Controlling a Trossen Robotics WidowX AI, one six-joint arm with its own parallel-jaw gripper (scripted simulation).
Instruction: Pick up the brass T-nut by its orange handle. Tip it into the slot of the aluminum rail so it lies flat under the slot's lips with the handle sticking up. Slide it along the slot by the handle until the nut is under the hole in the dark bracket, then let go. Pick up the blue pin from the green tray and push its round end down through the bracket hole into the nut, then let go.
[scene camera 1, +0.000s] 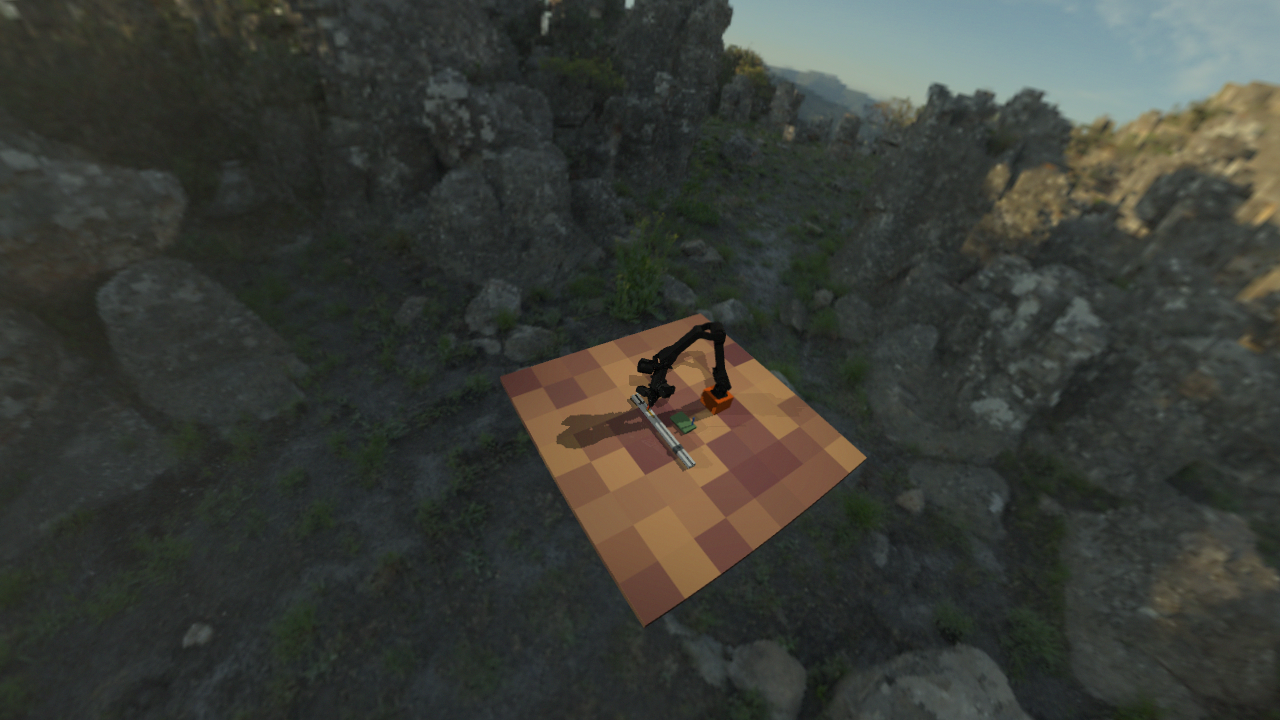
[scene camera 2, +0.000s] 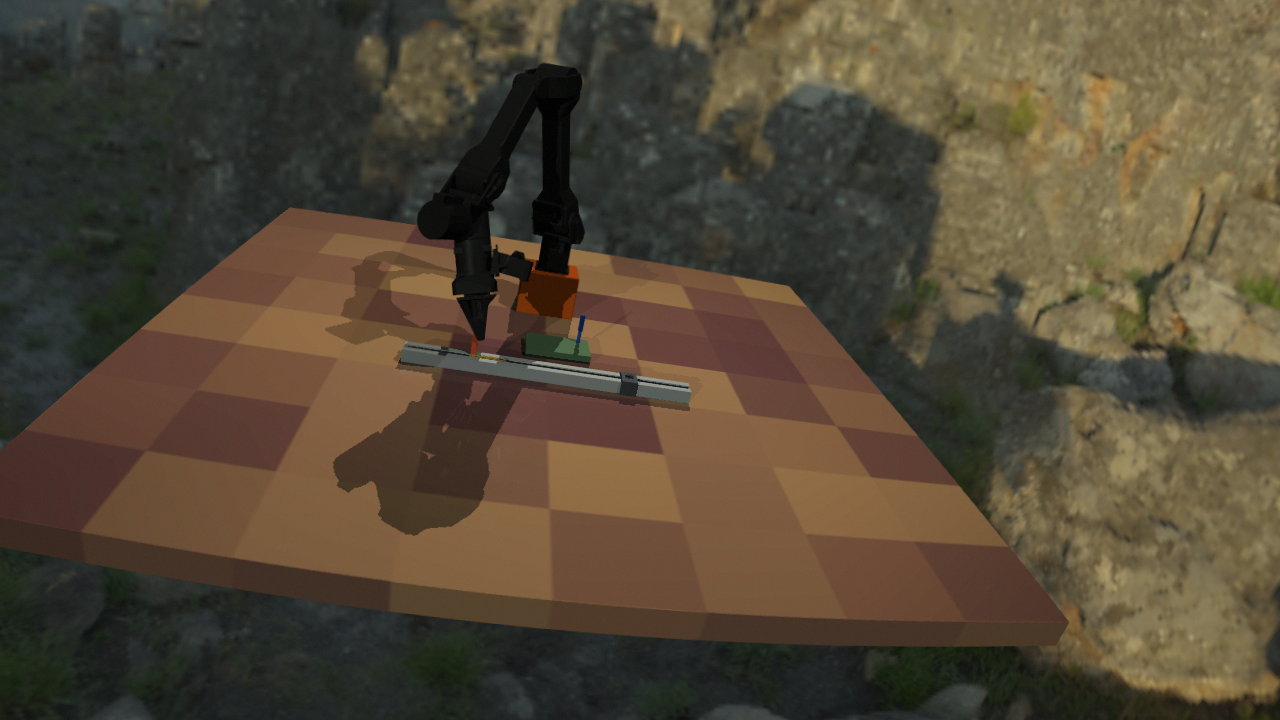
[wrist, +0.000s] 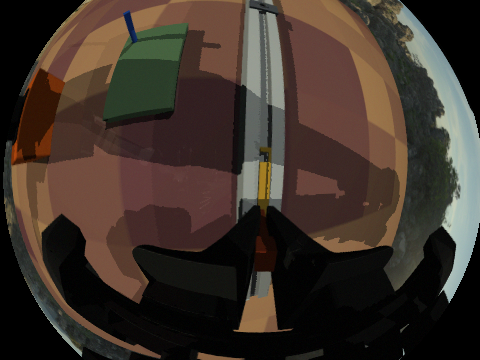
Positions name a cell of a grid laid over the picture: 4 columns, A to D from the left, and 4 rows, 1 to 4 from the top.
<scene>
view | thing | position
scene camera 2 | my gripper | B2
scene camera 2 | green tray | B2
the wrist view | my gripper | C3
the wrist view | brass T-nut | C3
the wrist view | green tray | B1
</scene>
